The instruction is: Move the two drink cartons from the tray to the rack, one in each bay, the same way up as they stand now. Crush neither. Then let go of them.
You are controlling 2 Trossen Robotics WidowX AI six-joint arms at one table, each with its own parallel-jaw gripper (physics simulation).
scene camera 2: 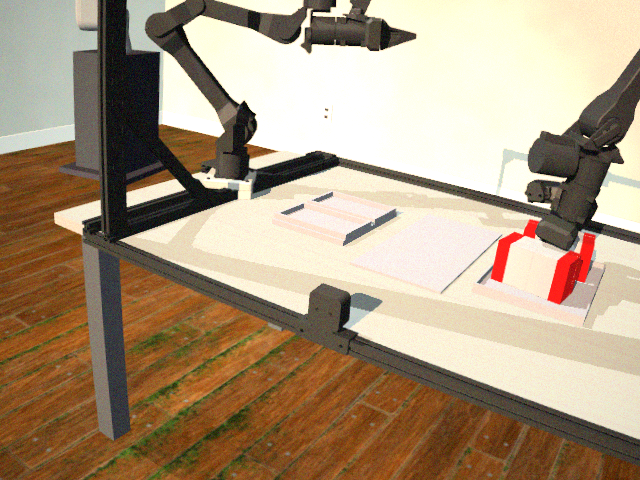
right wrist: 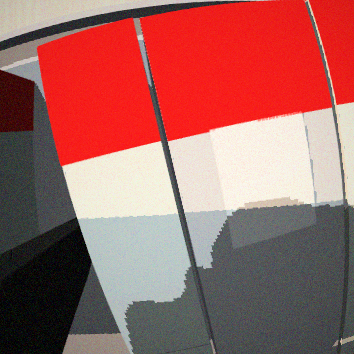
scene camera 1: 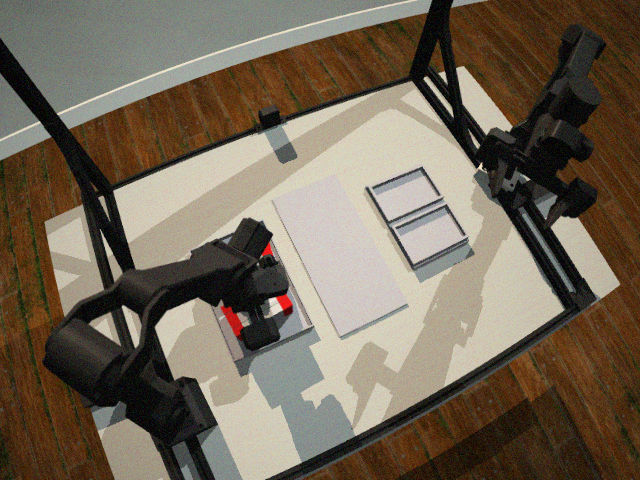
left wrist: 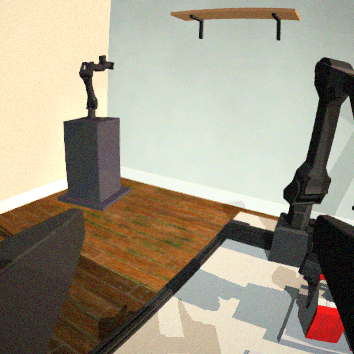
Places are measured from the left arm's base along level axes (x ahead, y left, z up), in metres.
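Where they show: left gripper, between the fingertips: (scene camera 2: 413, 35) (scene camera 1: 520, 213) (left wrist: 203, 225); right gripper, between the fingertips: (right wrist: 218, 222) (scene camera 1: 260, 308); left arm's base, origin of its link: (scene camera 2: 230, 175); right arm's base, origin of its link: (scene camera 1: 170, 413) (left wrist: 296, 223).
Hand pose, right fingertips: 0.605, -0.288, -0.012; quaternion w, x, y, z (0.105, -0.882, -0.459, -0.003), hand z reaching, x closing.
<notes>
Things, the pixels of their top centre, and the offset from my right fingertips, as dx, dy, dz. "spot": a spot on its surface instead. Level surfaces: height alone.
- two-bay rack, centre of its top: (scene camera 2: 338, 210) (scene camera 1: 418, 210) -0.375, +0.164, -0.004
- carton's red end, centre of its top: (left wrist: 333, 315) -0.047, +0.026, +0.050
- flat pale mat, height of its surface: dz -0.020
- small black block, a spot on its surface: (scene camera 2: 328, 305) (scene camera 1: 265, 111) spot: -0.394, -0.272, +0.017
Two red-and-white drink cartons lie in the grey tray (scene camera 1: 295, 328) (scene camera 2: 509, 291). My right gripper (scene camera 1: 263, 311) (scene camera 2: 549, 233) is open and low over one carton (scene camera 1: 284, 303) (scene camera 2: 530, 228). That carton fills the right wrist view (right wrist: 228, 70), and I cannot tell whether the fingers reach past its sides. The other carton (scene camera 1: 269, 250) (scene camera 2: 528, 269) lies beside it, mostly hidden under the arm in scene camera 1. The two-bay rack (scene camera 1: 390, 225) (scene camera 2: 361, 229) holds nothing. My left gripper (scene camera 1: 499, 176) (scene camera 2: 399, 34) is open and empty, high up near its own base. A carton's red end (left wrist: 324, 323) shows in the left wrist view.
A flat pale mat (scene camera 1: 337, 252) (scene camera 2: 428, 250) lies between the tray and the rack. A small black block (scene camera 1: 269, 116) (scene camera 2: 328, 305) sits on the table's frame edge. Black frame posts stand at the table's corners.
</notes>
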